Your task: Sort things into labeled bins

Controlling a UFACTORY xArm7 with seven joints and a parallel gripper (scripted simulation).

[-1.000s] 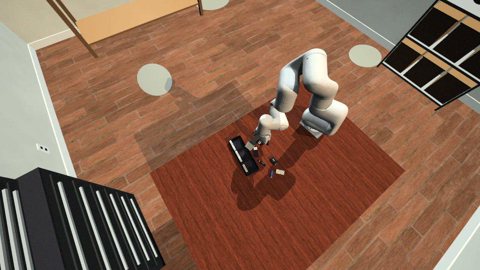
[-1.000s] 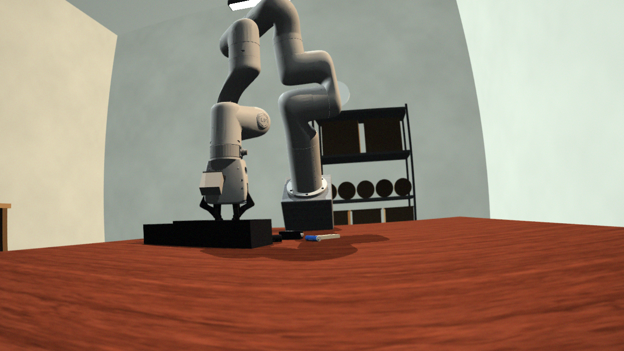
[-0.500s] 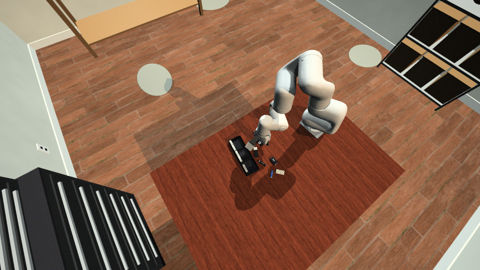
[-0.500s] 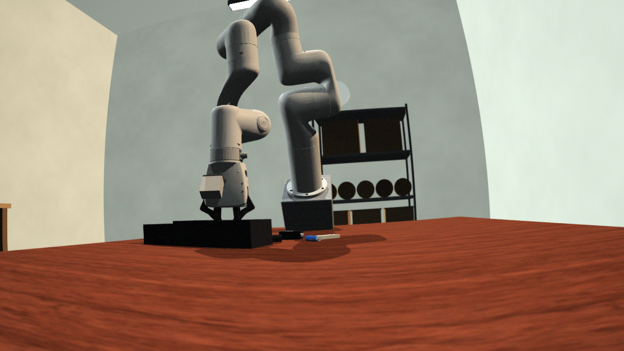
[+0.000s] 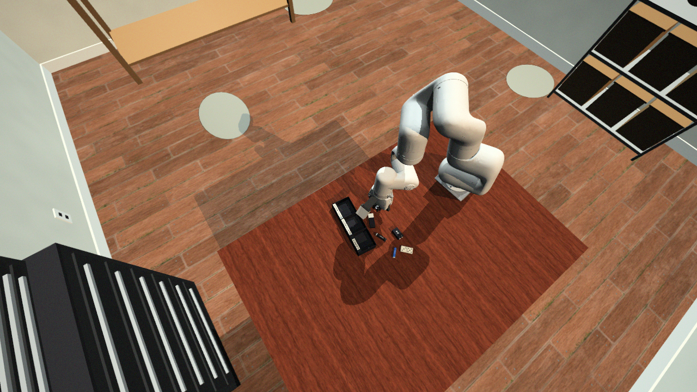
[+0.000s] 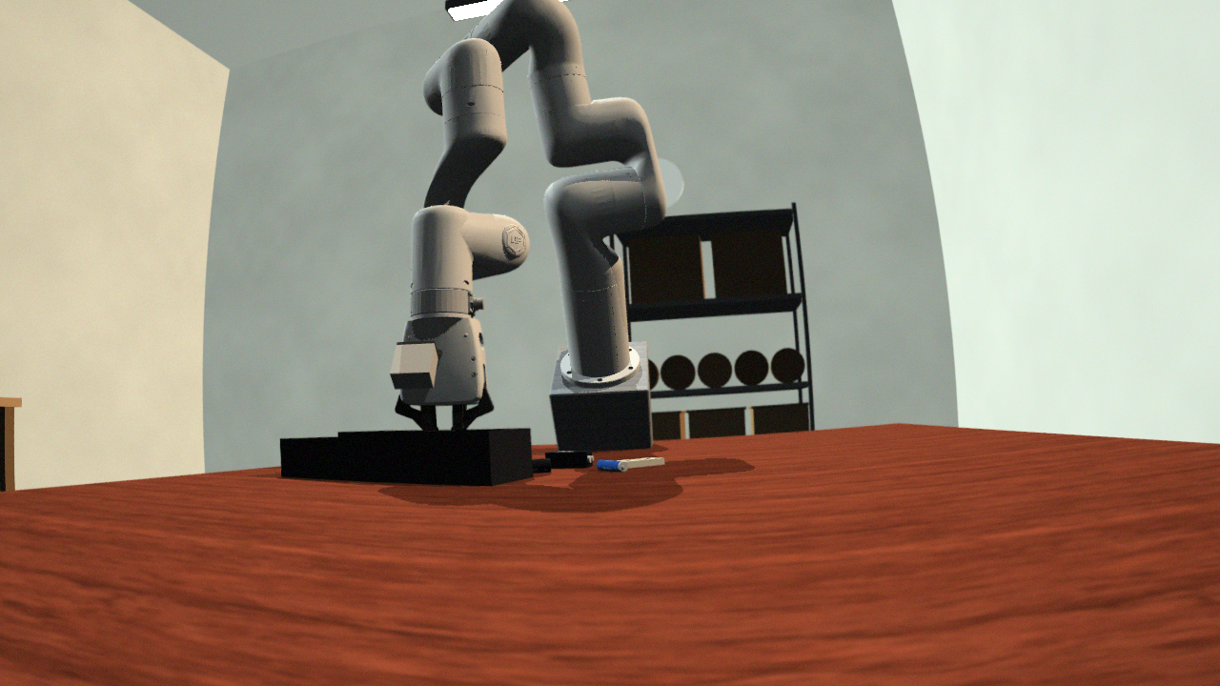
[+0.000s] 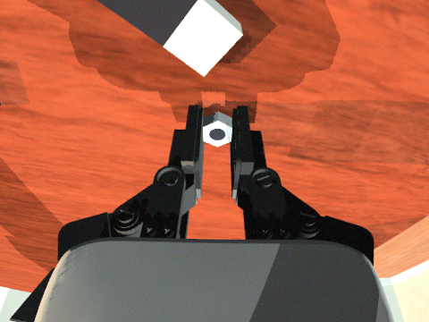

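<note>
My hand is 14 cm short of the black bin row and 1 cm to the left of it. Also, from my hand: nut 2 cm below; black cylindrical battery 11 cm to the left, 9 cm ahead, 2 cm below; black boxy battery 16 cm to the left, 3 cm ahead, 1 cm below.
</note>
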